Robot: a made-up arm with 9 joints.
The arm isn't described. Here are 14 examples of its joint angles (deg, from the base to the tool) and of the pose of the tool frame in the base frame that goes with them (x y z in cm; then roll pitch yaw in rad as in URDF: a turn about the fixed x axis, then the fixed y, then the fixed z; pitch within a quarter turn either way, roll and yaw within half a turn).
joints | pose
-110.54 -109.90 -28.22 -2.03 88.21 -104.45 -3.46 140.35 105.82 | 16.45 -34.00 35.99 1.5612 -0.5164 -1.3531
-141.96 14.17 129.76 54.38 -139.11 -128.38 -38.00 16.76 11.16 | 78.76 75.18 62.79 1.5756 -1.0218 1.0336
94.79 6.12 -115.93 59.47 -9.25 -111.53 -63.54 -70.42 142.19 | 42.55 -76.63 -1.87 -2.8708 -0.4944 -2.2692
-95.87 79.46 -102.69 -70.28 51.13 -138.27 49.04 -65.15 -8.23 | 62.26 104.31 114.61 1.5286 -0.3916 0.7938
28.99 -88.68 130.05 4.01 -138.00 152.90 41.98 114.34 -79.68 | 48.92 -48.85 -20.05 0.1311 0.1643 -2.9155
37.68 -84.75 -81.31 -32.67 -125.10 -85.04 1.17 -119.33 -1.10 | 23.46 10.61 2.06 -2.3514 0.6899 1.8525
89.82 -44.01 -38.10 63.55 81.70 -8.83 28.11 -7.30 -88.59 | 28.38 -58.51 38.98 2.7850 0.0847 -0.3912
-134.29 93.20 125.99 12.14 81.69 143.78 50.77 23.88 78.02 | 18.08 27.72 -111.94 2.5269 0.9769 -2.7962
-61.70 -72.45 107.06 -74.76 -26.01 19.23 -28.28 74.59 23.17 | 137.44 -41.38 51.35 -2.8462 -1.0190 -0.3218
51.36 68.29 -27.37 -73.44 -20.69 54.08 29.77 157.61 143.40 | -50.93 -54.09 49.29 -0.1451 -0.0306 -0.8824
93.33 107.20 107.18 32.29 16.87 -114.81 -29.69 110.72 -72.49 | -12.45 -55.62 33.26 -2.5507 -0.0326 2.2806
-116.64 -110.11 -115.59 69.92 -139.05 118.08 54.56 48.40 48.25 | 45.35 -87.60 137.83 1.7803 -0.9396 -1.2805
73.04 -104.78 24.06 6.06 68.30 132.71 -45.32 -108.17 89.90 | -8.52 18.51 15.26 2.1052 -0.1489 2.2307
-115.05 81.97 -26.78 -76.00 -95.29 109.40 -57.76 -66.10 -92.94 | -40.14 -35.60 30.01 1.9165 0.3887 -2.8260
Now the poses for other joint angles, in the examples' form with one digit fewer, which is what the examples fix.
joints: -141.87 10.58 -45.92 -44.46 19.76 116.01 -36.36 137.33 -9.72
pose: 64.6 95.2 45.2 -0.809 -0.203 -0.005
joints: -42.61 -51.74 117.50 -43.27 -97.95 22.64 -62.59 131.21 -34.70
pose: 130.8 12.3 20.3 0.459 0.663 0.662
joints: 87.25 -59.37 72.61 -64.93 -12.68 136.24 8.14 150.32 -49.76
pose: 21.7 -16.4 104.7 0.143 -0.379 2.908
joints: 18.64 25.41 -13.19 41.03 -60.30 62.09 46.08 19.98 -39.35
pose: -19.6 -29.8 156.6 0.946 -0.666 -2.780
